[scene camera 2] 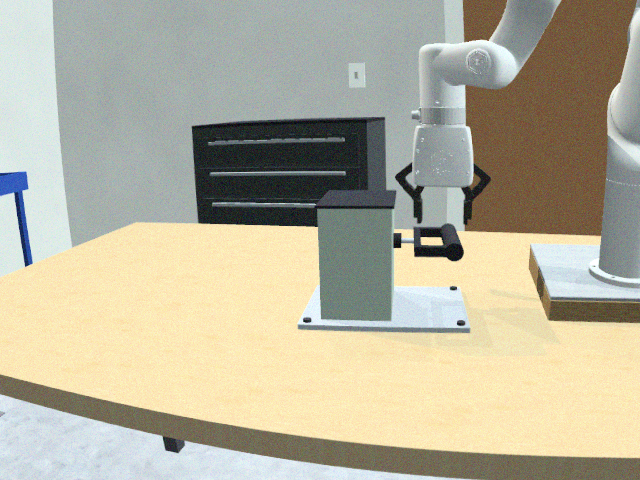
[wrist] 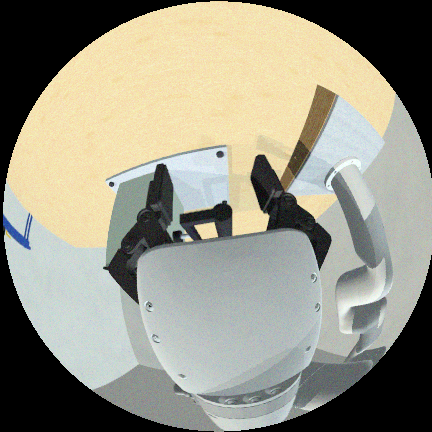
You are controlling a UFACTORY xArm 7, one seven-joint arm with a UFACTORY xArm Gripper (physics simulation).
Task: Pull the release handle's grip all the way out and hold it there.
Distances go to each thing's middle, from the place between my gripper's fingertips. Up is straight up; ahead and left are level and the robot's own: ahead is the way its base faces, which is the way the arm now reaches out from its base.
Scene:
I see my gripper 50 mm short of the light base plate (scene camera 2: 415, 309), 150 mm to the right of it and 100 mm above it.

